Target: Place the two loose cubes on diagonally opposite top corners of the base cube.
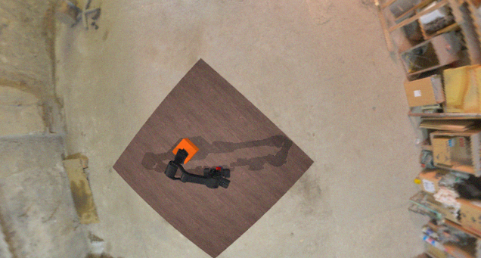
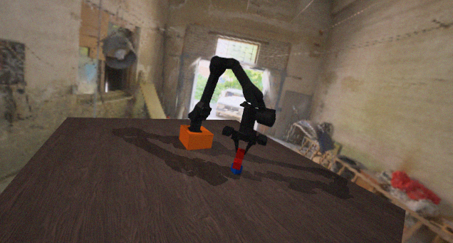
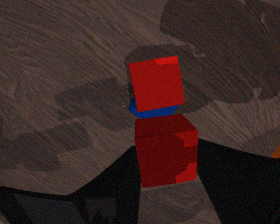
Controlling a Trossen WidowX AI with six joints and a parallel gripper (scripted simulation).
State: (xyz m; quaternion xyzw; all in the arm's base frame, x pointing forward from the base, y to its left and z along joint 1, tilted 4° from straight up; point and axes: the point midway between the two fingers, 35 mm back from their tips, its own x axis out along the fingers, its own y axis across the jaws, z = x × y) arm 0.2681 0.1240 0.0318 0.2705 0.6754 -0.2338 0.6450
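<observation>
Now: the blue cube 1 cm ahead of my gripper tip, 1 cm to the right of it and 7 cm below it.
</observation>
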